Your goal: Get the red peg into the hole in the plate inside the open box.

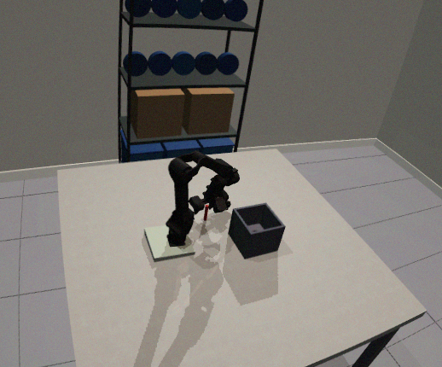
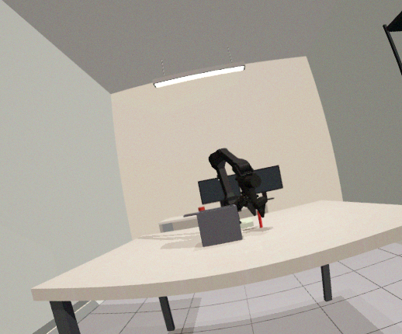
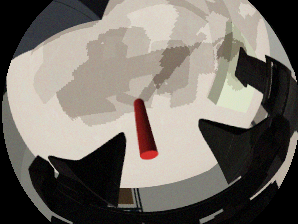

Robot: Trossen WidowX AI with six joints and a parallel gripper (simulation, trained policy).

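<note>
The red peg lies 2 cm ahead of my gripper tip and 1 cm below it. Round my gripper tip: grey plate (18 cm ahead, 17 cm to the right, 1 cm below).
</note>
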